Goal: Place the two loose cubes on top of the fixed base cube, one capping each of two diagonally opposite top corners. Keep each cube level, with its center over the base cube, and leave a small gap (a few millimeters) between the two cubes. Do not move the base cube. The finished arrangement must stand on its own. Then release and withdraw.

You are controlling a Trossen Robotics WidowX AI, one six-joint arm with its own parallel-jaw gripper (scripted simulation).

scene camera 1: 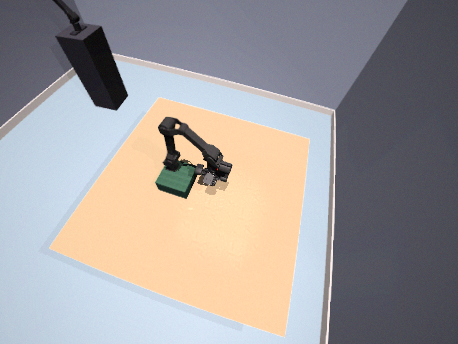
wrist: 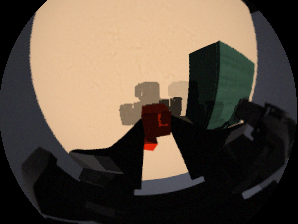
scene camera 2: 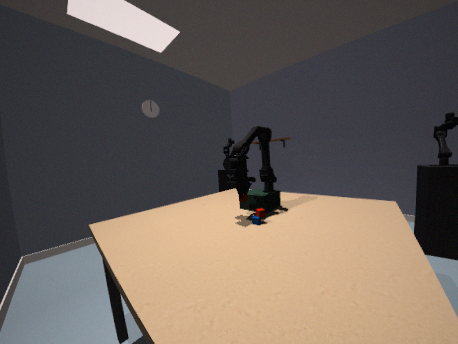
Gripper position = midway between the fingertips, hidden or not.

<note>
My gripper (wrist: 155, 119) carries a red cube.
</note>
